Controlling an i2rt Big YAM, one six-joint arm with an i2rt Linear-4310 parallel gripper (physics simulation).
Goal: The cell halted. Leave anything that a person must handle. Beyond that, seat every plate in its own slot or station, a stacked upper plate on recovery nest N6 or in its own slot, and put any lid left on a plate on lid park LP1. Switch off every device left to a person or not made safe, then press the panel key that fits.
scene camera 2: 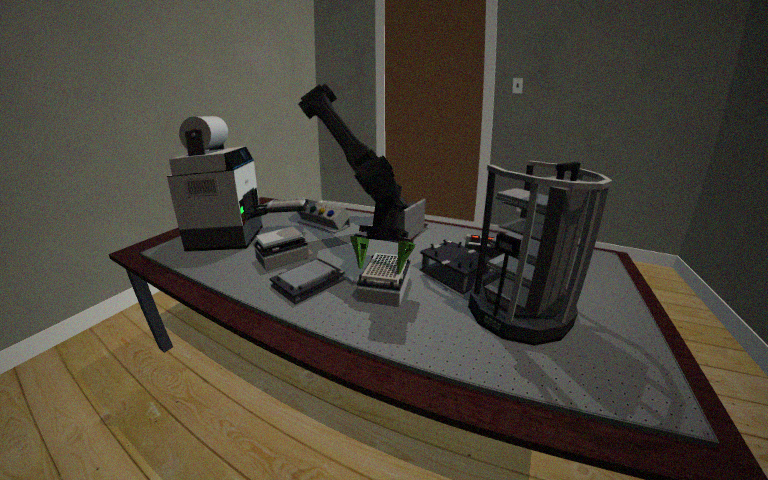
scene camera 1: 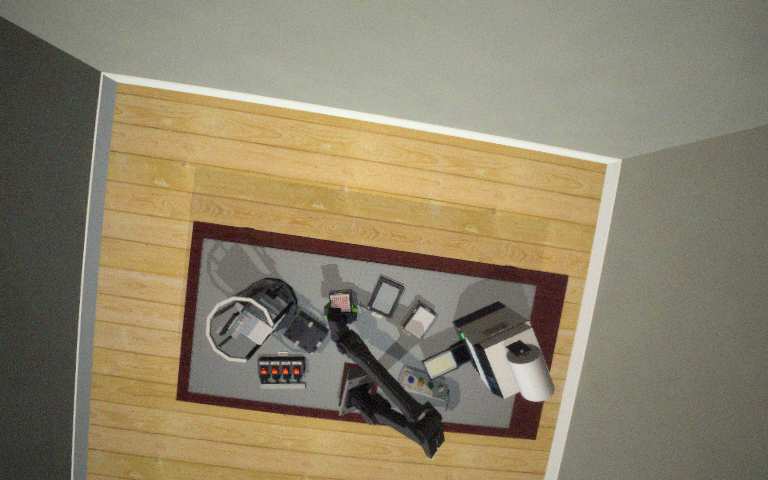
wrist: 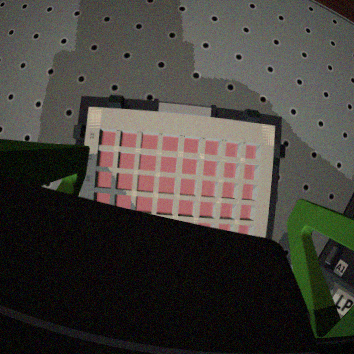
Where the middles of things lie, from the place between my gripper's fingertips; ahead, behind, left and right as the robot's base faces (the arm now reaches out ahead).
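Labels:
I find the white well plate with pink wells (scene camera 2: pixel 383 267) 3 cm behind my hand and 1 cm below it. Going by their middles, of the things named here the white well plate with pink wells is the nearest to my hand. The round plate hotel (scene camera 2: pixel 539 230) stands 33 cm to the left of my hand, 9 cm behind it and 10 cm above it.

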